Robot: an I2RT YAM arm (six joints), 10 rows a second.
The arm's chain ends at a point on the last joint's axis. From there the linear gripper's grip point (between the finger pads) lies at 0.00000 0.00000 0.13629 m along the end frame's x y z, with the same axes.
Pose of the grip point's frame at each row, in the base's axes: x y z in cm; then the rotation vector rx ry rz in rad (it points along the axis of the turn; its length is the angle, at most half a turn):
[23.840 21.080 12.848 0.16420 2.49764 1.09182]
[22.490 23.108 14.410 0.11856 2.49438 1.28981]
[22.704 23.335 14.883 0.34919 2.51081 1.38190]
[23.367 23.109 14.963 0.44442 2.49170 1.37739]
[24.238 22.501 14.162 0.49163 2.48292 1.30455]
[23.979 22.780 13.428 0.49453 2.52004 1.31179]
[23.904 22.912 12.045 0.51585 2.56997 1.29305]
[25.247 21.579 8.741 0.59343 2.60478 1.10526]
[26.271 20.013 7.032 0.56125 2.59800 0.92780]
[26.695 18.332 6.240 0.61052 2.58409 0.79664]
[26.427 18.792 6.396 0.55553 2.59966 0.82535]
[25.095 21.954 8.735 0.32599 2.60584 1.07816]
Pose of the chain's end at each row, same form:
[18.234 11.854 21.167 0.16420 2.49764 1.09182]
[18.046 12.495 21.715 0.11856 2.49438 1.28981]
[18.168 12.587 21.929 0.34919 2.51081 1.38190]
[18.361 12.572 22.010 0.44442 2.49170 1.37739]
[18.684 12.528 21.608 0.49163 2.48292 1.30455]
[18.851 12.720 21.059 0.49453 2.52004 1.31179]
[19.200 12.957 20.078 0.51585 2.56997 1.29305]
[20.098 13.030 18.023 0.59343 2.60478 1.10526]
[20.495 12.813 17.059 0.56125 2.59800 0.92780]
[20.441 12.360 16.774 0.61052 2.58409 0.79664]
[20.404 12.436 16.840 0.55553 2.59966 0.82535]
[20.204 13.134 17.902 0.32599 2.60584 1.07816]

